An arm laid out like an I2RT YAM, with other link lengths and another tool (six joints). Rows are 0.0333 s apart.
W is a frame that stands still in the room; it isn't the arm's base.
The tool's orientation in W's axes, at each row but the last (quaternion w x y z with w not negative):
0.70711, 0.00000, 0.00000, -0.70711
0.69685, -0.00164, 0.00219, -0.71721
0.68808, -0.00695, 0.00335, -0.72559
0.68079, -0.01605, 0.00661, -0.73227
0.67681, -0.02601, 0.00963, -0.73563
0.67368, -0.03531, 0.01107, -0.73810
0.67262, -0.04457, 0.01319, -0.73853
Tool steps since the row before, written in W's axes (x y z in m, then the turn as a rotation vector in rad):
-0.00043, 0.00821, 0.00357, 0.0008, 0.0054, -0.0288
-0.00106, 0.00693, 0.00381, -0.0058, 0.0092, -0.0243
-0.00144, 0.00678, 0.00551, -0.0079, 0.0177, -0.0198
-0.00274, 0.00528, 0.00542, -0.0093, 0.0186, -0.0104
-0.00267, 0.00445, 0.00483, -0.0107, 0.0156, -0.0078
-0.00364, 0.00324, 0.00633, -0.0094, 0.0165, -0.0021
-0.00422, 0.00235, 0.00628, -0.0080, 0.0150, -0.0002
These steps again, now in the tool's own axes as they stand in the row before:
-0.00821, -0.00043, 0.00357, -0.0054, 0.0008, -0.0288
-0.00690, -0.00128, 0.00380, -0.0090, -0.0059, -0.0243
-0.00666, -0.00188, 0.00552, -0.0174, -0.0085, -0.0198
-0.00499, -0.00329, 0.00539, -0.0180, -0.0103, -0.0105
-0.00409, -0.00327, 0.00478, -0.0149, -0.0116, -0.0080
-0.00266, -0.00432, 0.00617, -0.0157, -0.0107, -0.0022
-0.00165, -0.00491, 0.00600, -0.0142, -0.0093, -0.0003

